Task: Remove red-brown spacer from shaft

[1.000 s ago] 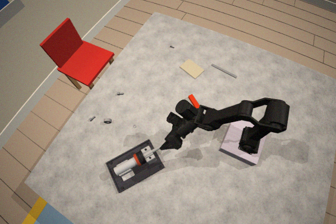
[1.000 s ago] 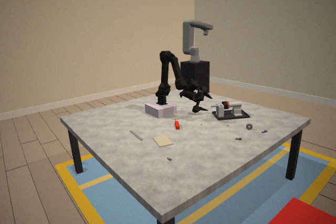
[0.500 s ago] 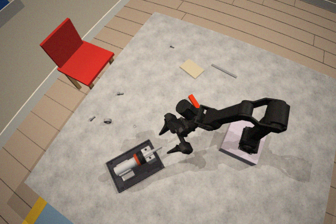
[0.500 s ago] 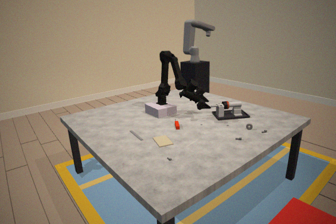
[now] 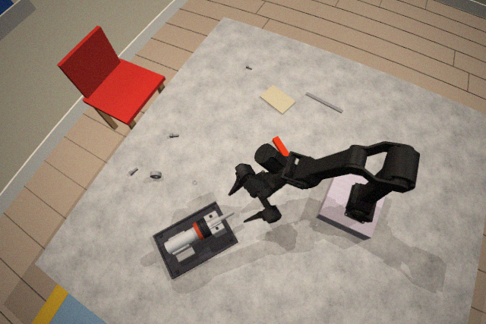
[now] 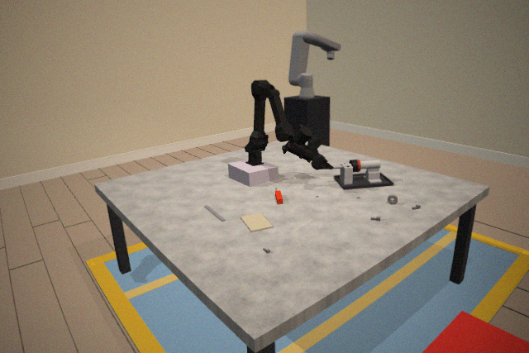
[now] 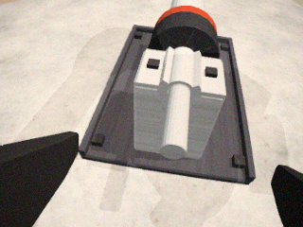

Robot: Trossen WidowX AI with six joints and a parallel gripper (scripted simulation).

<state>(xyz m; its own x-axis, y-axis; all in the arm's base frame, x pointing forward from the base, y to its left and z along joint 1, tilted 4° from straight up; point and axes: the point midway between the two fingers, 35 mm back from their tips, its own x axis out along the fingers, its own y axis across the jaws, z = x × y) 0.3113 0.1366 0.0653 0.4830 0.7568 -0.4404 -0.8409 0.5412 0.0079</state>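
My gripper tip is now 5 cm short of the shaft, 7 cm to the right of it and 1 cm above it. Round my gripper tip: grey ring (31 cm ahead, 2 cm to the left, 7 cm below); then red-brown spacer (7 cm ahead, 11 cm to the left, 1 cm below); then red-handled screwdriver (6 cm behind, 25 cm to the right, 9 cm below).
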